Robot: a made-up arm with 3 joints.
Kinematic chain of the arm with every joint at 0, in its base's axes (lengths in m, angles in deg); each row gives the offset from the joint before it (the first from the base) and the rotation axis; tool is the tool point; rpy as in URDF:
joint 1: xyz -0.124 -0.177 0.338 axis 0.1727 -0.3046 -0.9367
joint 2: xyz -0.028 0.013 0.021 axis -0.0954 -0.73 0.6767
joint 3: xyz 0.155 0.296 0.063 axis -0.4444 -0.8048 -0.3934
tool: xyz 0.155 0.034 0.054 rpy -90 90 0
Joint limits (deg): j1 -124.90..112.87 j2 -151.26..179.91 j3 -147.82..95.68
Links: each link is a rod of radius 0.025 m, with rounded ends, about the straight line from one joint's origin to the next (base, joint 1, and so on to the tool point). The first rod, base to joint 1, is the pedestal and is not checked.
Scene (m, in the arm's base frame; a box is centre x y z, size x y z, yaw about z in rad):
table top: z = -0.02
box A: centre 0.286 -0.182 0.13 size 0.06 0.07 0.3 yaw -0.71
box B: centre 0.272 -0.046 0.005 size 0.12 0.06 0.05 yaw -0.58
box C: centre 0.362 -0.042 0 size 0.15 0.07 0.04 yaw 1.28
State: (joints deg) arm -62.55 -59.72 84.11
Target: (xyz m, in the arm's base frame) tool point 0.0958 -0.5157 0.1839
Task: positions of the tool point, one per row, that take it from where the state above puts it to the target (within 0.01 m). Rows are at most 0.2 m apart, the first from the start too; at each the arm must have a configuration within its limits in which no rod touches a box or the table.
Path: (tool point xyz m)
1: 0.0982 0.1752 0.2396
2: 0.1938 0.1083 0.2954
3: 0.2609 0.0152 0.3540
4: 0.2938 -0.0947 0.4114
5: 0.2899 -0.2110 0.4637
6: 0.2426 -0.3798 0.4263
7: 0.1408 -0.5062 0.3658
8: 0.0130 -0.5702 0.2843
9: -0.1074 -0.5668 0.1893
10: -0.0465 -0.5626 0.1879
11: 0.0225 -0.5469 0.1858
12: 0.0958 -0.5157 0.1839

